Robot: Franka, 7 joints.
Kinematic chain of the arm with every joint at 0, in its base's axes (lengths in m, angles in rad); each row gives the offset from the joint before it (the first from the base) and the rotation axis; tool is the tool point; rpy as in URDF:
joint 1: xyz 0 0 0.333 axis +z
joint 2: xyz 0 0 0 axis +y
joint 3: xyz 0 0 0.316 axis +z
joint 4: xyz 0.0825 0 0 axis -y
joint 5: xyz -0.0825 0 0.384 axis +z
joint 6: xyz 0 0 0 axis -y
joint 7: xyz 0.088 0 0 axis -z
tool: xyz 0 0 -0.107 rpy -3.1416 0 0
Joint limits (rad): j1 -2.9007..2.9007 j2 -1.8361..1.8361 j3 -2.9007..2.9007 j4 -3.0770..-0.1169 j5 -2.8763..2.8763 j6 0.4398..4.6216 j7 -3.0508..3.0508
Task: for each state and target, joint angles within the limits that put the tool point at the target. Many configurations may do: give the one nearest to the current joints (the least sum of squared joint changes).
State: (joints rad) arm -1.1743 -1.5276 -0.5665 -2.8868 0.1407 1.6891 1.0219
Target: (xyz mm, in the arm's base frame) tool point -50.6 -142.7 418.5
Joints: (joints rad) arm -1.4324 -1.5878 -0.6950 -2.9980 -0.0027 1.3863 1.0219
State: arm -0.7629 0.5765 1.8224 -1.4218 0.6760 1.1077 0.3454
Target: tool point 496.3 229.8 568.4
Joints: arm -0.7864 0.7606 1.4788 -1.5439 0.5877 1.1903 0.3454
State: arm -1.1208 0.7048 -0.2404 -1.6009 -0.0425 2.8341 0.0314
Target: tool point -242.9 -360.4 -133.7
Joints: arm -1.5242 1.2953 -0.4469 -2.0013 -0.0305 2.7234 0.0314
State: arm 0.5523 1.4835 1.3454 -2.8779 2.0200 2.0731 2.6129
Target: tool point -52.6 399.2 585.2
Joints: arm 0.1666 1.7042 1.9822 -2.5131 2.0166 1.8597 2.6129
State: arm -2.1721 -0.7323 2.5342 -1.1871 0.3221 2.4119 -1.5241
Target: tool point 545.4 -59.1 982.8
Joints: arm -2.7129 -0.3699 2.2215 -0.7183 0.3203 2.6150 -1.5241
